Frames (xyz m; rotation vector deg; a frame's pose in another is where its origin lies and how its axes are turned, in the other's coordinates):
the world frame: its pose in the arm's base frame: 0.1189 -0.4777 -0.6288 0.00 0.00 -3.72
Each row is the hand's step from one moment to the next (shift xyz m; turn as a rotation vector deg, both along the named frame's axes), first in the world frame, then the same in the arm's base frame.
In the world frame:
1: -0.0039 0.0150 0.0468 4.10 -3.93 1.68
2: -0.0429 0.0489 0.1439 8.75 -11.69 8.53
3: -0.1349 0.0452 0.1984 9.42 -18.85 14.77
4: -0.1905 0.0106 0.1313 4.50 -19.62 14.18
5: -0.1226 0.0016 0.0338 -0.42 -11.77 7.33
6: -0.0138 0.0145 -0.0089 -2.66 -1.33 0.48
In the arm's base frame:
1: -0.0029 0.0152 0.0468 3.84 -4.19 1.68
2: -0.0396 0.0516 0.1439 7.97 -12.23 8.53
3: -0.1317 0.0539 0.1984 8.18 -19.42 14.77
4: -0.1894 0.0229 0.1313 3.22 -19.87 14.18
5: -0.1222 0.0096 0.0338 -1.18 -11.72 7.33
6: -0.0128 0.0154 -0.0089 -2.74 -1.15 0.48

